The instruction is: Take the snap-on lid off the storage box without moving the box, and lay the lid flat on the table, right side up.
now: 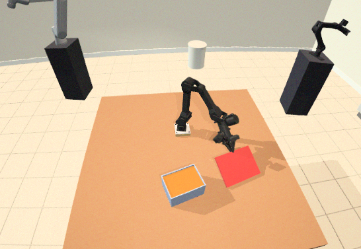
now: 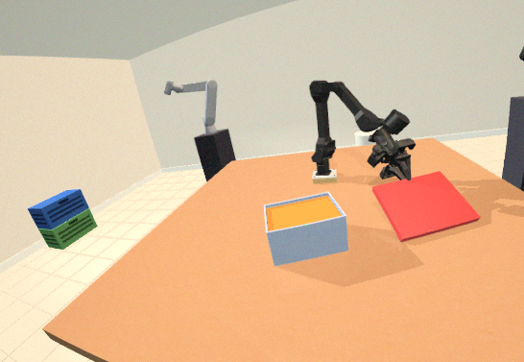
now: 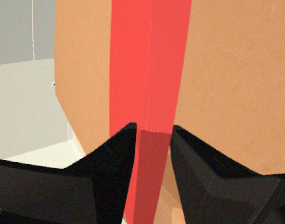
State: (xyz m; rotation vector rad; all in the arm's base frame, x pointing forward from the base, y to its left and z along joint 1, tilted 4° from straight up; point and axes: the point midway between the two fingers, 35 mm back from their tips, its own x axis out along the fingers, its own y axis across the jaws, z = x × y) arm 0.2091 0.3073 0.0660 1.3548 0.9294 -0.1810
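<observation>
The red lid lies 7 cm ahead of my gripper tip, 3 cm to the left of it and 3 cm below it. Also, from my gripper tip: grey-blue storage box: 22 cm ahead, 28 cm to the right, 3 cm below.
</observation>
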